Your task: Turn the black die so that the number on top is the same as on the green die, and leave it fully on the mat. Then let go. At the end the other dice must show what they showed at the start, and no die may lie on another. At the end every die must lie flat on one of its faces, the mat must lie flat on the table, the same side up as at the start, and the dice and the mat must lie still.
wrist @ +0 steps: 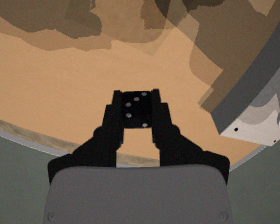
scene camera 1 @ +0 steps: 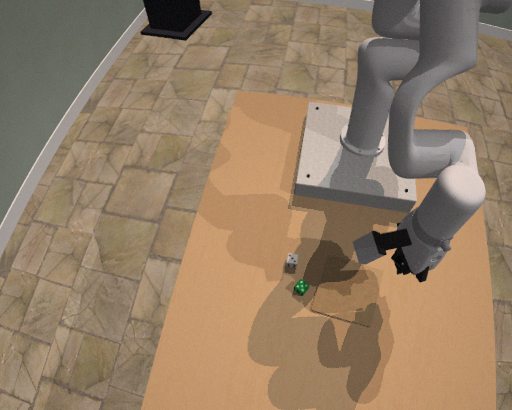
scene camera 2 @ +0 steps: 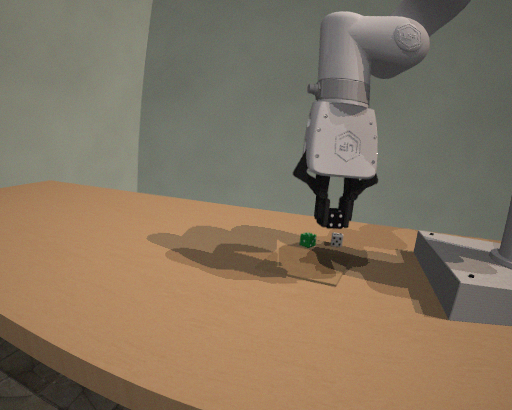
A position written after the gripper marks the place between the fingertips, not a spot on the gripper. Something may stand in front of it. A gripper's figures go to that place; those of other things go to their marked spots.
Labels:
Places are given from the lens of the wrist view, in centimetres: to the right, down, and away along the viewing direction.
gripper [wrist: 137, 101]: 0, -1, 14
black die [wrist: 136, 108]: 0, 0, 12

